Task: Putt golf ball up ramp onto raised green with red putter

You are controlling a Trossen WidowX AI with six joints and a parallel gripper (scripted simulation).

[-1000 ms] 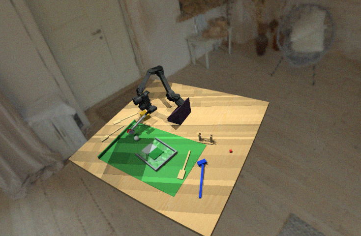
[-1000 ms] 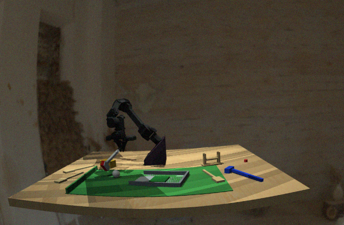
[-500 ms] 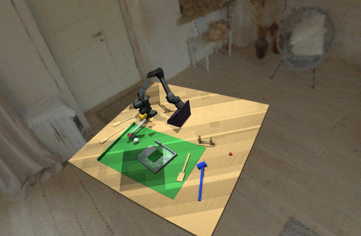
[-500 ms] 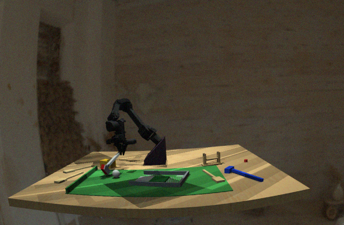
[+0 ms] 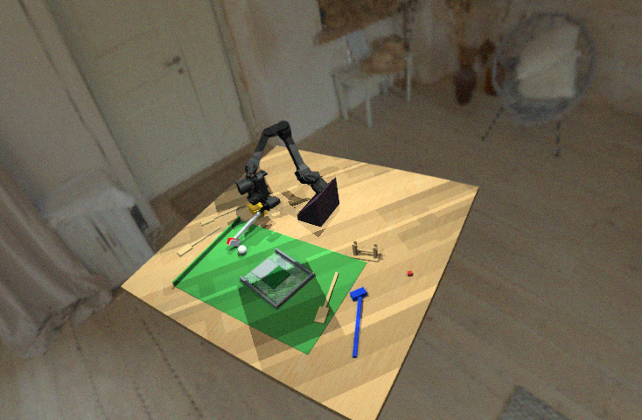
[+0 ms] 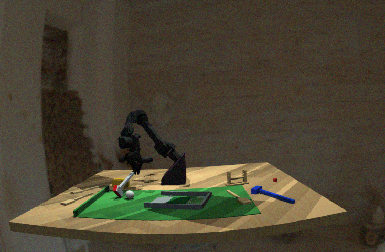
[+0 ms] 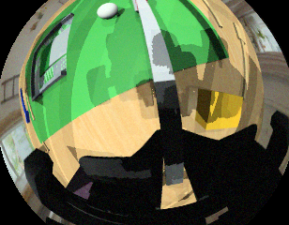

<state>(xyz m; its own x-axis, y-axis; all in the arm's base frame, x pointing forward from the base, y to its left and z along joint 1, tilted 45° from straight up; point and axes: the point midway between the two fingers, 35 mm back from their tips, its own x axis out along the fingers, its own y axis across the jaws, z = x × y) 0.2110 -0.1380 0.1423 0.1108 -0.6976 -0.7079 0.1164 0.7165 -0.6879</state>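
Right now the yellow block is 110 mm to the right of my gripper tip, 60 mm below it and 20 mm behind it. The rest, counted from my gripper tip: red putter (120 mm ahead, 10 mm to the right, 10 mm below); dark green rail (310 mm ahead, 130 mm to the right, 60 mm below); white golf ball (230 mm ahead, 50 mm below, 40 mm to the left).
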